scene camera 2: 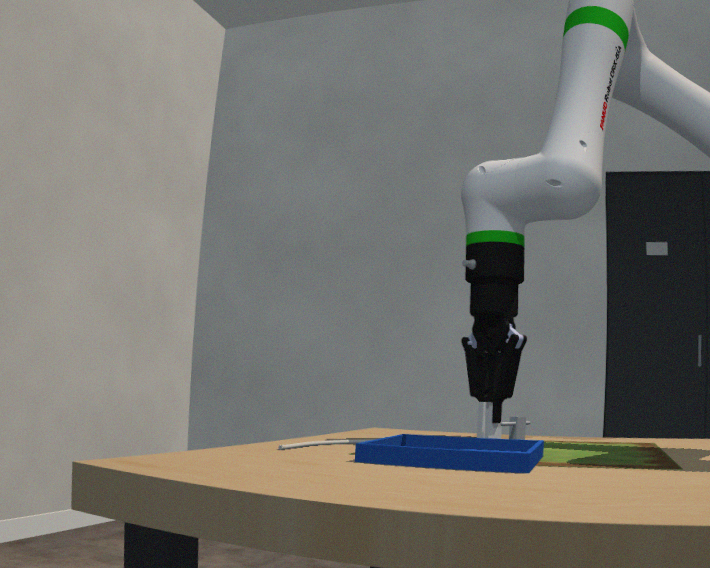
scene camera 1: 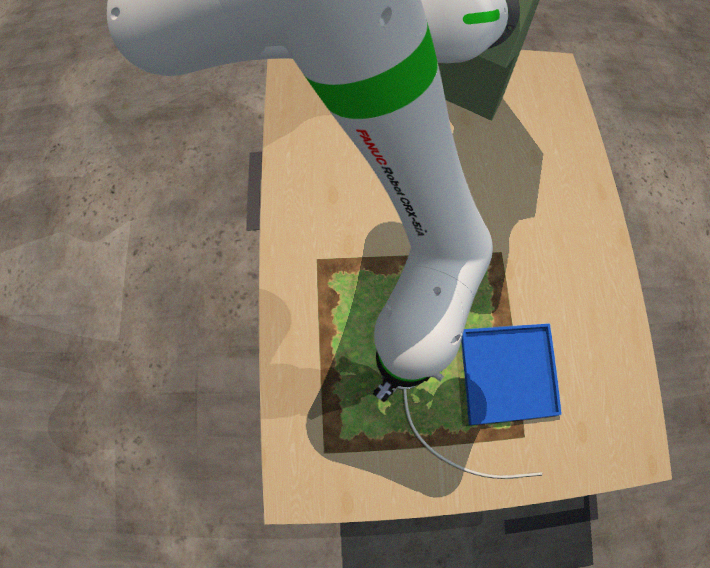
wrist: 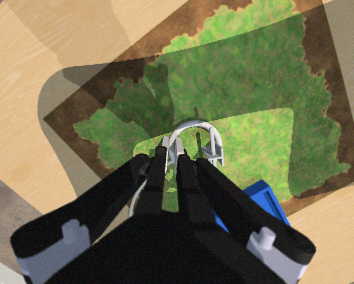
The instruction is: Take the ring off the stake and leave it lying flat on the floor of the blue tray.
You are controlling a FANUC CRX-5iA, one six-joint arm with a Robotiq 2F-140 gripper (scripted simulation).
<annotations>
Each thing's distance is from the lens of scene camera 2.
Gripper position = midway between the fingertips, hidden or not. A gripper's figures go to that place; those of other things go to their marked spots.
my gripper (scene camera 2: 488,444): 1.09 m
blue tray (scene camera 2: 479,454): 0.75 m
</annotations>
